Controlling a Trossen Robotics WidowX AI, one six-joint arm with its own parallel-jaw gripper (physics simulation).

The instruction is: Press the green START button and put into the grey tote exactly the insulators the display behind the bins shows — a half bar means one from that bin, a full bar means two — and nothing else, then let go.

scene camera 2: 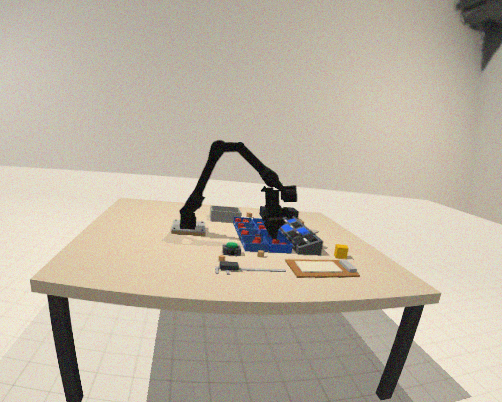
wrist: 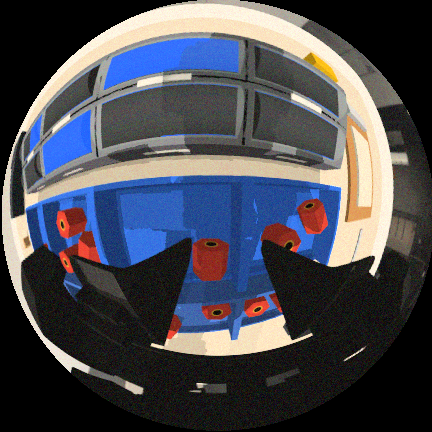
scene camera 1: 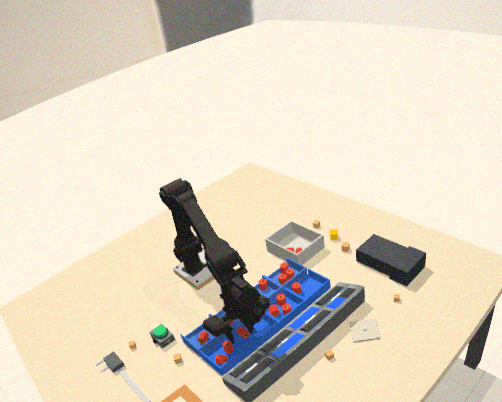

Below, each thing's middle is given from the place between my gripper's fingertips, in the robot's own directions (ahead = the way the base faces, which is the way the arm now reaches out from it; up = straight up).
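Positions counted from my hand: display (scene camera 1: 282,365), 9 cm to the left, 13 cm ahead, 1 cm above; grey tote (scene camera 1: 292,235), 14 cm behind, 40 cm to the left, 1 cm above; dark box (scene camera 1: 402,264), 18 cm ahead, 49 cm to the left, 1 cm above.
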